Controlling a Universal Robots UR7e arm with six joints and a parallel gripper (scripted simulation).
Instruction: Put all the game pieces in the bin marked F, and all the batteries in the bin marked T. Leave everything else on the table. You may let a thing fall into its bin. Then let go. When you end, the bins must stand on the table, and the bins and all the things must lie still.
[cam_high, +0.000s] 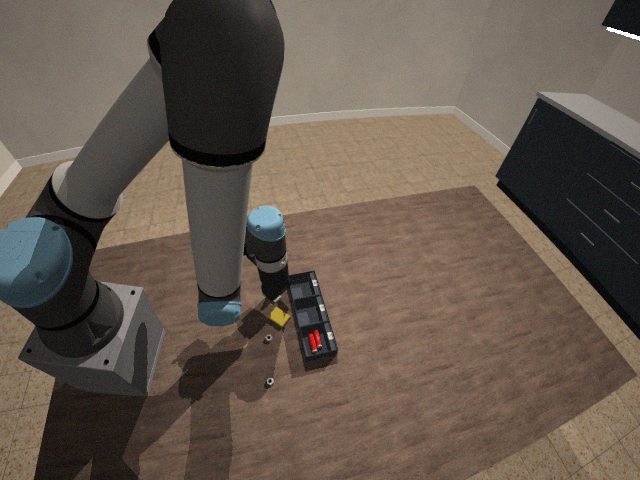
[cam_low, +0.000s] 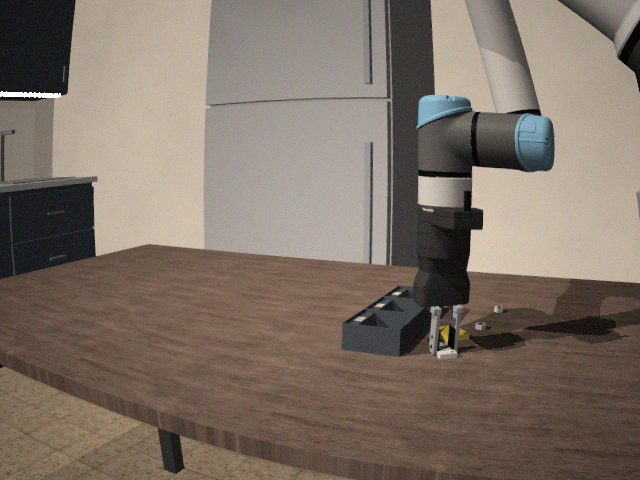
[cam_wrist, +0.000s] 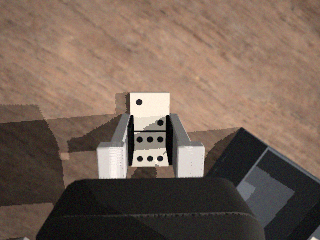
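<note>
Now: the dark three-compartment bin 9 cm ahead of my hand and 10 cm to the right of it. Also, from my hand: white domino: 1 cm below; then battery: 7 cm ahead, 18 cm to the right, 1 cm below; then yellow block: 8 cm to the right, 1 cm below.
</note>
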